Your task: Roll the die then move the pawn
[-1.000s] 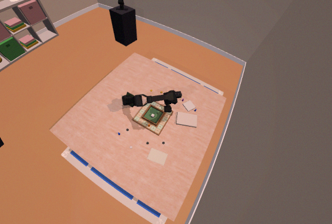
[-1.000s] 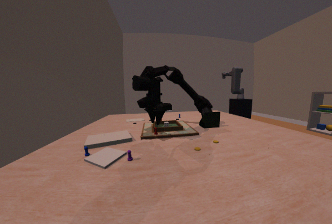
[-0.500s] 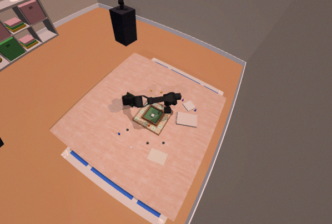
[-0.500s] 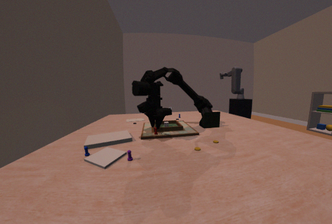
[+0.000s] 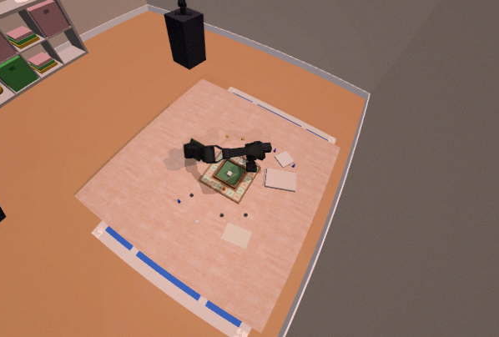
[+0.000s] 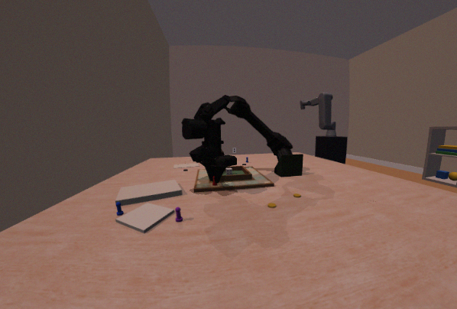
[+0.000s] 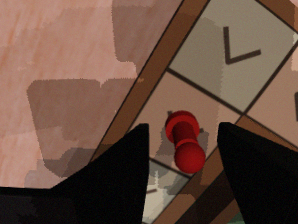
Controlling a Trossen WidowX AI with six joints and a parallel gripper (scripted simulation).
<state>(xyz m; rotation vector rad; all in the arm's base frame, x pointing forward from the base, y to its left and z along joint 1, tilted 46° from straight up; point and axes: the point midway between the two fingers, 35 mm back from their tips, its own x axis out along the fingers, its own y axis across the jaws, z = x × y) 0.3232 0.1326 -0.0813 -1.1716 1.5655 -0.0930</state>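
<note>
Right now the green tray is 6 cm behind my gripper tip, 12 cm to the right of it and 2 cm below it. Also, from my gripper tip: red pawn right at my gripper tip; white die 6 cm behind, 14 cm to the right; purple pawn 7 cm ahead, 21 cm to the left, 1 cm below.
</note>
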